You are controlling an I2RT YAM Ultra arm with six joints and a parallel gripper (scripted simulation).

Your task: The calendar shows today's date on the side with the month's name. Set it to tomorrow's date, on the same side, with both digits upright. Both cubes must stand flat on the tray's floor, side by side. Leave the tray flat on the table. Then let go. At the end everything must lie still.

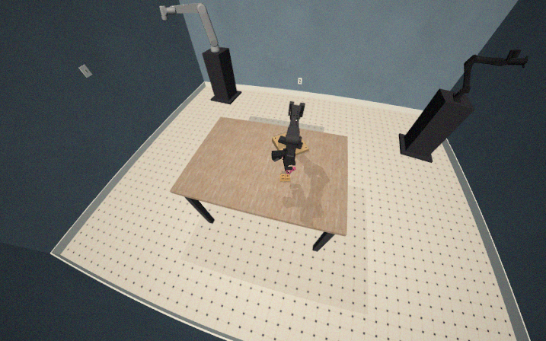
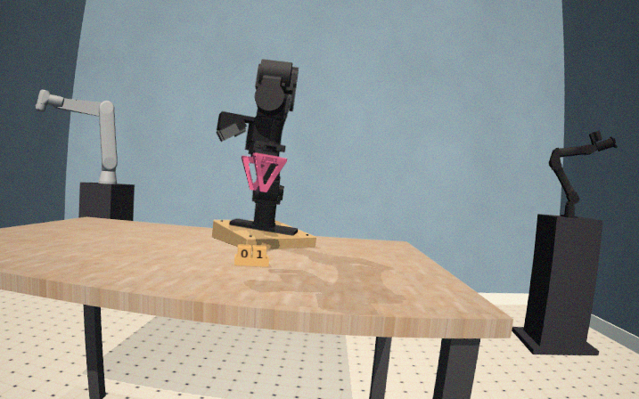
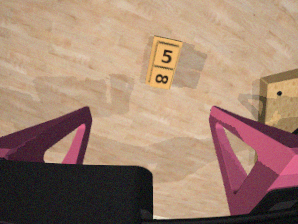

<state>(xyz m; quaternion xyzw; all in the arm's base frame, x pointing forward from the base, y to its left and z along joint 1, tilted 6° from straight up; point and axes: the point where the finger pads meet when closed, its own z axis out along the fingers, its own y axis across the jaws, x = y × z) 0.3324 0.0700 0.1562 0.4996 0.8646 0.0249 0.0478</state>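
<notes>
Right now my hand is 140 mm above the digit cube, 30 mm to the left of it and 10 mm past it. Round my hand: tan tray (160 mm below, 20 mm behind, 10 mm to the right).
</notes>
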